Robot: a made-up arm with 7 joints.
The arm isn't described. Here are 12 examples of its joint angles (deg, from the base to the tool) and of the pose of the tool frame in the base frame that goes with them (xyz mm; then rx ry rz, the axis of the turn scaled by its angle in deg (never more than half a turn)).
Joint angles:
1: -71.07 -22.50 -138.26 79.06 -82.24 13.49 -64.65
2: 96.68 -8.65 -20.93 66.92 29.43 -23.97 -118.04
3: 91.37 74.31 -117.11 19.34 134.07 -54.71 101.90
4: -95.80 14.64 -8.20 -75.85 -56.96 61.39 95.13
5: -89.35 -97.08 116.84 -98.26 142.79 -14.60 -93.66
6: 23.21 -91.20 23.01 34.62 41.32 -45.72 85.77
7: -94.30 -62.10 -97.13 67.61 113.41 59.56 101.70
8: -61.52 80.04 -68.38 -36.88 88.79 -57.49 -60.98
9: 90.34 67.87 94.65 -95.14 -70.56 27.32 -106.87
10: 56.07 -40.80 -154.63 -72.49 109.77 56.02 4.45
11: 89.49 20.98 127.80 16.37 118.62 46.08 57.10
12: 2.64 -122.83 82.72 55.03 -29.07 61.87 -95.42
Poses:
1: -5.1 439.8 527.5 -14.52 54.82 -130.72
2: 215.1 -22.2 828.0 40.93 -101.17 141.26
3: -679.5 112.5 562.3 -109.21 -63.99 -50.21
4: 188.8 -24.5 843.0 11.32 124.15 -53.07
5: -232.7 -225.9 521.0 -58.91 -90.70 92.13
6: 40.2 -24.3 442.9 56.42 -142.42 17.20
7: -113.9 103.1 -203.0 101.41 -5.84 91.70
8: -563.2 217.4 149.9 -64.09 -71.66 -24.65
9: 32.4 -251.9 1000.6 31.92 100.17 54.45
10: -203.0 -411.9 1091.5 -51.98 -31.97 95.27
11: -743.7 -263.1 707.9 73.92 21.78 5.60
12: -88.4 173.3 974.8 -46.08 53.92 145.91
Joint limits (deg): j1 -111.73..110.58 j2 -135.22..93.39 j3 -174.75..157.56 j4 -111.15..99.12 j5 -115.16..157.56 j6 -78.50..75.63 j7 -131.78..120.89
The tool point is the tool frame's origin. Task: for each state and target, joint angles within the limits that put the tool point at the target. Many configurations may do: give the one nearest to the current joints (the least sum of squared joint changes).
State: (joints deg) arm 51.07 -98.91 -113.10 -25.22 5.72 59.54 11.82
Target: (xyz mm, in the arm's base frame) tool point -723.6 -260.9 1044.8
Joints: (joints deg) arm 12.27 -109.04 -125.88 -2.96 6.83 35.41 10.74
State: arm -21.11 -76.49 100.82 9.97 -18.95 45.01 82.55
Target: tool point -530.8 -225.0 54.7
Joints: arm -13.27 -53.97 98.33 4.99 -19.95 54.25 74.23
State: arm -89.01 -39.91 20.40 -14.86 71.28 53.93 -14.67
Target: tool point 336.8 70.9 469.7
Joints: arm -91.66 -19.90 33.83 -16.34 82.78 61.45 0.30
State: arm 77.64 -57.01 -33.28 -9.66 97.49 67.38 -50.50
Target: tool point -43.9 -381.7 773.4
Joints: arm 41.45 -57.00 -47.64 -10.83 82.32 56.51 -64.98
